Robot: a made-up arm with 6 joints.
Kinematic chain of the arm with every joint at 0, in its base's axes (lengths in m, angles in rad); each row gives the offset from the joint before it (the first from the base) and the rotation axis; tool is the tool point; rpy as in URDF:
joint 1: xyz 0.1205 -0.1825 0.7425 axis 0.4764 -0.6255 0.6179
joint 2: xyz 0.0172 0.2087 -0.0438 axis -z
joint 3: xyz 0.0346 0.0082 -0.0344 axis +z
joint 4: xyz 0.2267 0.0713 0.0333 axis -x
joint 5: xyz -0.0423 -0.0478 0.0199 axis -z
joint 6: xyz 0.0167 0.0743 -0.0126 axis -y
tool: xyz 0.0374 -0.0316 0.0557 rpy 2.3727 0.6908 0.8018
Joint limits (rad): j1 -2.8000..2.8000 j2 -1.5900..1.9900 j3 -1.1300..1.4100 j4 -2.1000..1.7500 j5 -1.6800..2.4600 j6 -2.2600..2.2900
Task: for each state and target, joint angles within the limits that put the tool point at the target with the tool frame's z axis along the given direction. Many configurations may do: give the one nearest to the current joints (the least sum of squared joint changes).
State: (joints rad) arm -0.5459 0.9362 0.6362 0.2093 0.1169 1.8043
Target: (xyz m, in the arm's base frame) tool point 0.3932 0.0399 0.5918 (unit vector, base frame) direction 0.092 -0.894 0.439
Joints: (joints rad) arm -0.5442 0.5413 0.7838 0.1586 0.5609 1.4398
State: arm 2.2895 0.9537 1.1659 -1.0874 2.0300 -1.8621
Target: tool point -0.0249 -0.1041 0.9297 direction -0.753 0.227 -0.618
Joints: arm 2.2384 1.1168 0.9956 -0.1207 2.0282 -1.3183
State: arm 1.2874 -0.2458 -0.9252 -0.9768 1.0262 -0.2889
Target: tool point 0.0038 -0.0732 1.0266 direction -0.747 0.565 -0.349
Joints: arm 2.1121 0.1995 -0.5990 -1.7552 0.3689 -1.2200
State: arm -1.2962 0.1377 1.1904 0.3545 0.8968 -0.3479
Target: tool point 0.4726 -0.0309 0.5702 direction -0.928 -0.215 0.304
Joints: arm -0.5972 0.4755 0.8368 0.9631 0.9898 -1.3763
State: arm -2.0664 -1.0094 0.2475 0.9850 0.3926 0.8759
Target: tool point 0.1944 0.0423 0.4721 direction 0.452 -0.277 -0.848
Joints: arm -2.0331 -1.4781 0.8578 0.6161 0.1994 0.9730
